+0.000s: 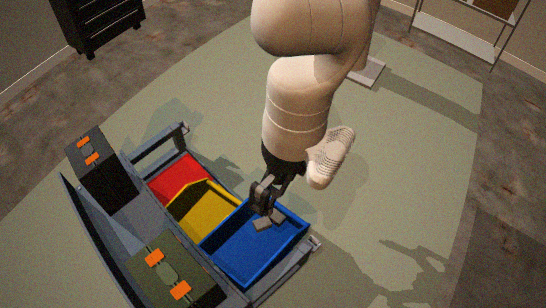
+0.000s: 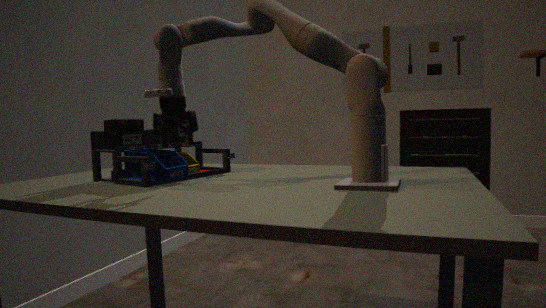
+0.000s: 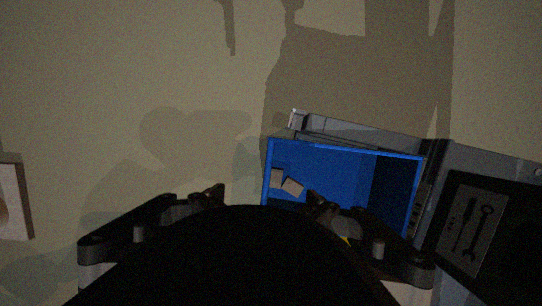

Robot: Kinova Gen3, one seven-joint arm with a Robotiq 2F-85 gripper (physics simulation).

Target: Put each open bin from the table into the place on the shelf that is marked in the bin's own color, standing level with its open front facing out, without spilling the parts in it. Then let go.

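Frame: origin at the arm's base, x back, y right, z up, level; centimetres.
Seen in the pictures: gripper, fingertip midpoint: [image 1: 282,191] [image 2: 176,147] [image 3: 265,195]; arm's base, link origin: [image 2: 369,180].
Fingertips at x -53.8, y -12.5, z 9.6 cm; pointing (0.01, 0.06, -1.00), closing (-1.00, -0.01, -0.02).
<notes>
Offsets run from my fingertips to a thing's top centre. "pt": to the spot under its first point.
The blue bin @(pt dy +0.2, dx -10.1, dz -8.2 cm) [image 1: 245,252] [image 2: 172,166] [image 3: 325,167] stands upright and looks level in the near end of the shelf @(pt dy -8.2, dx -10.0, dz -2.2 cm) [image 1: 286,270] [image 3: 370,131], open front facing the arm's base. Two grey-brown blocks @(dy +1.3, dx -3.9, dz -7.0 cm) [image 1: 261,223] [image 3: 292,186] lie in it near the front; its marking is hidden. The yellow bin @(pt dy +10.6, dx -8.2, dz -9.9 cm) [image 1: 210,216] [image 2: 190,161] stands beside it in the middle place. The red marked place [image 1: 180,175] shows bare at the far end. My gripper [image 1: 268,201] [image 2: 175,145] [image 3: 265,195] is open and empty, just above the blue bin's front edge. The yellow bin's contents are not visible.
A black case @(pt dy +19.5, dx -19.4, dz +5.6 cm) [image 1: 112,187] and a dark green case @(dy +0.9, dx -22.4, dz +9.0 cm) [image 1: 142,272] stand on the shelf's upper level, behind the bins. Shelf posts and end rails flank the bin row. The arm's base plate [image 1: 367,77] [image 2: 367,185] [image 3: 15,205] stands across the table.
</notes>
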